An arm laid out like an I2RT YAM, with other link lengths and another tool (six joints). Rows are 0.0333 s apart.
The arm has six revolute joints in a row. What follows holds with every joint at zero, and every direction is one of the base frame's. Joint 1 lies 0.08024 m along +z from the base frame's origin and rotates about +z. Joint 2 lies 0.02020 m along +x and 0.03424 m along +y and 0.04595 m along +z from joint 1 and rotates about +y. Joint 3 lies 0.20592 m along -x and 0.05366 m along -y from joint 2 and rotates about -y. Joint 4 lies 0.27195 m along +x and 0.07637 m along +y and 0.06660 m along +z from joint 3 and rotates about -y. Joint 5 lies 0.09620 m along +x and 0.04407 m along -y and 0.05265 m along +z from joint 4 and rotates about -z. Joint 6 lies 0.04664 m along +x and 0.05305 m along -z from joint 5 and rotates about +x. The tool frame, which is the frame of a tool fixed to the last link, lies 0.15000 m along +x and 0.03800 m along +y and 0.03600 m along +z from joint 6; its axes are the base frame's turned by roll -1.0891, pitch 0.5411 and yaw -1.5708 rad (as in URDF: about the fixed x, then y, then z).
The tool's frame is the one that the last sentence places.
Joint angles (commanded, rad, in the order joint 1, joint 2, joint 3, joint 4, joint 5, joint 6), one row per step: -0.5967 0.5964 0.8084 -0.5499 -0.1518 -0.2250; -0.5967 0.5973 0.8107 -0.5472 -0.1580 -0.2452; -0.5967 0.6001 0.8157 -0.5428 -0.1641 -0.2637; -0.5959 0.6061 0.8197 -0.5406 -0.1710 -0.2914; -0.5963 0.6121 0.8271 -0.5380 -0.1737 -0.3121; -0.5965 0.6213 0.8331 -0.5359 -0.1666 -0.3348; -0.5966 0.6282 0.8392 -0.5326 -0.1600 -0.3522; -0.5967 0.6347 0.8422 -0.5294 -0.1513 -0.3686
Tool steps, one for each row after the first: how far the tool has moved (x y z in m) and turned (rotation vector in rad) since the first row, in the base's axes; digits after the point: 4 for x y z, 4 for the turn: 0.0004 0.0017 0.0010 -0.0180 0.0035 0.0124; 0.0011 0.0032 0.0032 -0.0360 0.0042 0.0241; 0.0023 0.0052 0.0027 -0.0582 0.0134 0.0403; 0.0029 0.0057 0.0044 -0.0777 0.0177 0.0490; 0.0037 0.0041 0.0036 -0.0984 0.0291 0.0494; 0.0043 0.0026 0.0043 -0.1164 0.0355 0.0485; 0.0048 0.0006 0.0035 -0.1324 0.0444 0.0455
